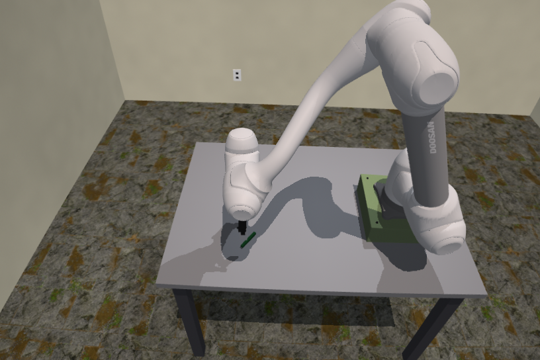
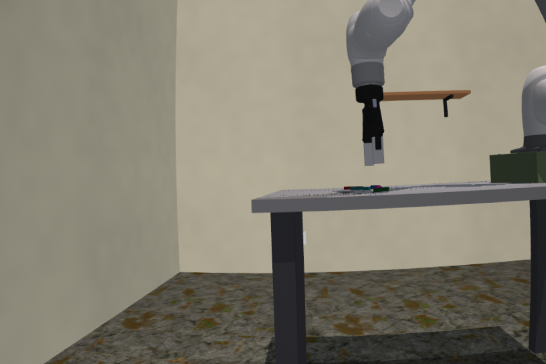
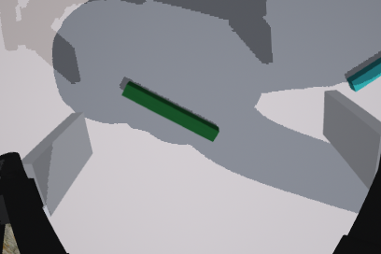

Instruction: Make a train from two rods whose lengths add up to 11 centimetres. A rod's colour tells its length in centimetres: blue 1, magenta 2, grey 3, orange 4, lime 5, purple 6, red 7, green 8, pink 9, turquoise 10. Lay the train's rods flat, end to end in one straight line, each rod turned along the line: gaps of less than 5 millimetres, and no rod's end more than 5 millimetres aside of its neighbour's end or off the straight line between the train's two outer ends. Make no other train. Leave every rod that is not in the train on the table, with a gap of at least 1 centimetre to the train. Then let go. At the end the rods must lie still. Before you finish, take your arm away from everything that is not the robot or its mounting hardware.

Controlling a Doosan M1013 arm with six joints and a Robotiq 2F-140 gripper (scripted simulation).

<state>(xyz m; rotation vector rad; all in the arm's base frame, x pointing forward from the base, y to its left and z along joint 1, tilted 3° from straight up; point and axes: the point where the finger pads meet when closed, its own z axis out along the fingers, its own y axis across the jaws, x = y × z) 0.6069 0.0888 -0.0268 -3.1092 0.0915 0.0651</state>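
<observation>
My hand is 40 mm past the blue rod, 210 mm to the left of it and 80 mm above it. Round my hand: turquoise rod: 10 mm ahead, 170 mm to the right, 80 mm below; magenta rod: 40 mm behind, 120 mm to the right, 80 mm below; green rod: 10 mm behind, 30 mm to the left, 80 mm below.
</observation>
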